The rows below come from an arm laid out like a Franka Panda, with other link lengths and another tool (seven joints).
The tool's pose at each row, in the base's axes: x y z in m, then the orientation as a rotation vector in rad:
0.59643, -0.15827, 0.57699, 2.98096, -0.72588, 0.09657
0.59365, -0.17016, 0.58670, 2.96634, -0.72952, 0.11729
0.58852, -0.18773, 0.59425, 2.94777, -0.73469, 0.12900
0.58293, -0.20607, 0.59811, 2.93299, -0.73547, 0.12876
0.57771, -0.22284, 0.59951, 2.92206, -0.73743, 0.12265
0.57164, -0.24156, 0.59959, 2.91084, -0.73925, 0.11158
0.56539, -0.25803, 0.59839, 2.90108, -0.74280, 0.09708
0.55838, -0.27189, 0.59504, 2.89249, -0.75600, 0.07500
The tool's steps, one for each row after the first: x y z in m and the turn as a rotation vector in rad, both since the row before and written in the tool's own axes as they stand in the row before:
0.00372, 0.01235, -0.00878, -0.00917, 0.01627, 0.00467
0.00425, 0.01838, -0.00602, -0.01419, 0.01156, 0.00592
0.00398, 0.01904, -0.00198, -0.01381, 0.00354, 0.00226
0.00336, 0.01729, 0.00054, -0.01112, -0.00126, 0.00235
0.00342, 0.01925, 0.00227, -0.01239, -0.00434, 0.00210
0.00212, 0.01719, 0.00341, -0.01129, -0.00712, 0.00290
0.00009, 0.01498, 0.00529, -0.00954, -0.01334, 0.00867

